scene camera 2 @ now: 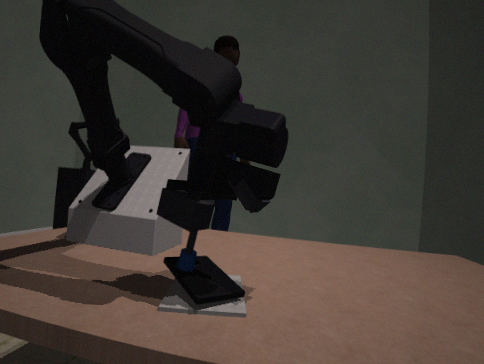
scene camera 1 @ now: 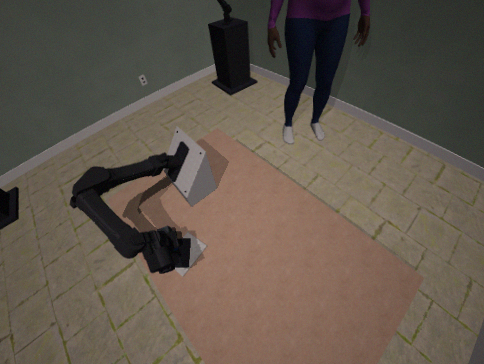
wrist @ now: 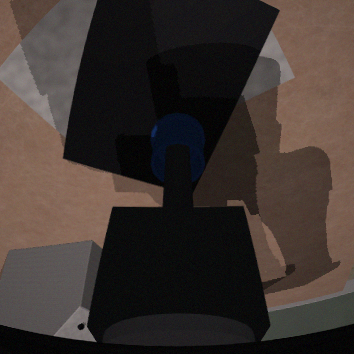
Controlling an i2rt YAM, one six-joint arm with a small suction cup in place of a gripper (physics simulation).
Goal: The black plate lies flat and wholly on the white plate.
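Frame: origin at the arm's base, x ahead, y left, z up, level; metres.
Seen in the pictures: end effector, tool point: [scene camera 2: 183, 272] [wrist: 177, 129]; arm's base, origin of the base link: [scene camera 2: 124, 180] [scene camera 1: 178, 162].
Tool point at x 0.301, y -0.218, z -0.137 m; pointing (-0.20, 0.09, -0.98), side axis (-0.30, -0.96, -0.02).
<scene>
Pixels of each thing's top centre, then the offset from my tool point to it. Level surfaces: height alone.
- black plate, middle of its top: [wrist: 154, 103] [scene camera 2: 203, 264] [scene camera 1: 178, 251] dz +0.019, dx +0.032, dy +0.001 m
- white plate, middle of its top: [wrist: 132, 65] [scene camera 2: 206, 288] [scene camera 1: 185, 252] dz -0.025, dx +0.036, dy +0.017 m
- pinkish-brown table, its level: dz -0.031 m
My suction cup [scene camera 2: 187, 261] [wrist: 178, 131], blue on a thin black stem, is on the black plate [scene camera 2: 216, 283] [wrist: 120, 90] near one end. The black plate is held tilted: the end at the cup is raised and the far end slopes down, close above the white plate. Any contact cannot be told. The white plate [scene camera 1: 198, 247] [scene camera 2: 174, 301] [wrist: 30, 72] lies flat on the table, partly covered and turned differently from the black plate. In the wrist view, the black plate's end near the cup reaches past the white plate. In scene camera 1 the arm hides the cup.
The arm's grey sloped base block [scene camera 1: 206, 176] [scene camera 2: 112, 222] [wrist: 45, 285] stands on the pinkish-brown table [scene camera 1: 280, 250] [scene camera 2: 350, 305] behind the plates. The arm's shadow falls across the table and plates. A person [scene camera 1: 315, 60] and a dark pedestal [scene camera 1: 231, 52] stand beyond the table.
</scene>
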